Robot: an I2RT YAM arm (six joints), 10 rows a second.
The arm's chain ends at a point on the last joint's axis. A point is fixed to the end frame.
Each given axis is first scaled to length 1.
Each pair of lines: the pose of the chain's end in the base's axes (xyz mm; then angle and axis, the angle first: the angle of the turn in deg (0 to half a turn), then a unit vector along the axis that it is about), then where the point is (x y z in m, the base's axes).
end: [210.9 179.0 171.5 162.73 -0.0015 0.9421 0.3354]
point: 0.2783 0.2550 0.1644
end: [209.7 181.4 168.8 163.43 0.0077 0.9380 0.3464]
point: 0.2777 0.2569 0.1625
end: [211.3 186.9 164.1 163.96 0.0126 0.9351 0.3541]
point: 0.2795 0.2623 0.1584
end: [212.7 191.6 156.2 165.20 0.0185 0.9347 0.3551]
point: 0.2810 0.2668 0.1491
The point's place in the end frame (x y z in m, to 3 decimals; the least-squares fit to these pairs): -0.055 0.048 0.071
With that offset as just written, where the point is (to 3 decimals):
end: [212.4 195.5 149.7 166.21 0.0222 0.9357 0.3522]
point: 0.281 0.271 0.141
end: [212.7 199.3 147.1 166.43 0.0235 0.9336 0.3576]
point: 0.281 0.275 0.139
